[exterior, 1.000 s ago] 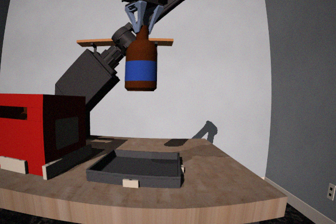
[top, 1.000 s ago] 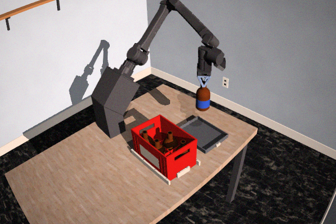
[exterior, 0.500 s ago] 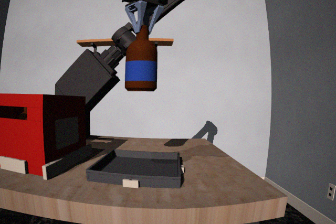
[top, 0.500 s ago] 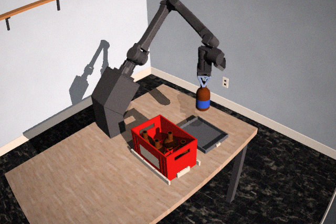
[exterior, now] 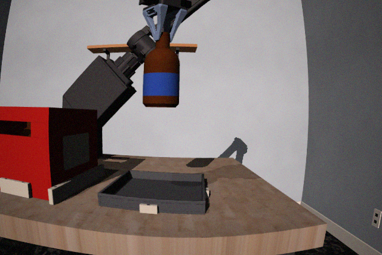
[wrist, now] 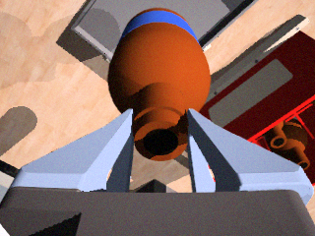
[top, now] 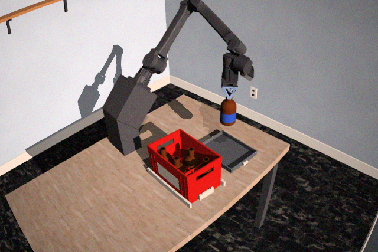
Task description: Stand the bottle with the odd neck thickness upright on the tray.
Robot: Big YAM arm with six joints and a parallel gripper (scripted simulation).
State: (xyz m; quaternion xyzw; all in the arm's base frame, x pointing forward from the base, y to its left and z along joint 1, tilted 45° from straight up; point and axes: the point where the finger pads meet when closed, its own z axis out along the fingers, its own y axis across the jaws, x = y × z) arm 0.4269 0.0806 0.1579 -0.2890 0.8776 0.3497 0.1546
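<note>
Now: the dark grey tray 31 cm below my hand. Round my hand: red crate (2 cm behind, 28 cm to the right, 24 cm below).
</note>
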